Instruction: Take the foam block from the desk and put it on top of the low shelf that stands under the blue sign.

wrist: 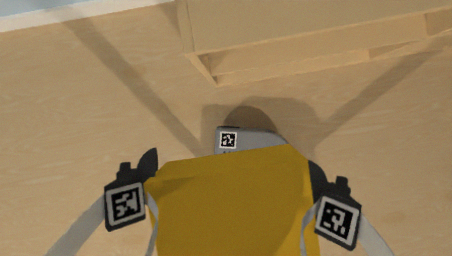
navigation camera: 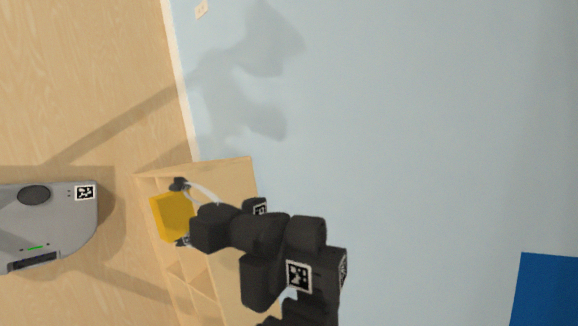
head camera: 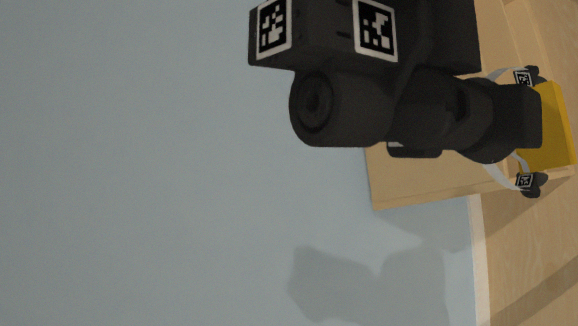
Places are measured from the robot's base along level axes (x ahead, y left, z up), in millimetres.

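Pixels of known places: gripper, between the fingertips: [wrist: 231, 173] [navigation camera: 175, 210]; robot's base, origin of its link: [navigation camera: 35, 194].
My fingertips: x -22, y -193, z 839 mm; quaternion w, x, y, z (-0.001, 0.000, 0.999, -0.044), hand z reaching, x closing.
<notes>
Ahead of a thing's pixels: the offset from my fingertips to its top centre. Level surfaces: height alone.
The yellow foam block @(2 mm back, 14 mm left, 50 mm up) [head camera: 555, 125] [navigation camera: 172, 215] [wrist: 235, 205] is held in the air between both fingertips. My gripper [head camera: 534, 130] [navigation camera: 181, 213] [wrist: 231, 173] is shut on it. The low wooden shelf @(228 mm down) [head camera: 415, 180] [navigation camera: 225, 180] [wrist: 300, 30] stands against the wall. In the navigation view the block overlaps the shelf's open front near one end; in the wrist view the shelf lies beyond the block, to the upper right. The arm hides part of the shelf top. The blue sign [navigation camera: 545, 290] is on the wall at the lower right. The desk does not show.
The robot's grey base [navigation camera: 55, 215] [wrist: 250, 140] is on the wooden floor in front of the shelf. A white baseboard [head camera: 478, 260] [navigation camera: 180, 85] [wrist: 90, 11] runs along the blue-grey wall beside the shelf's end. A wall socket @(1048 mm ahead, 326 mm right, 381 mm down) [navigation camera: 201, 9] is farther along the wall.
</notes>
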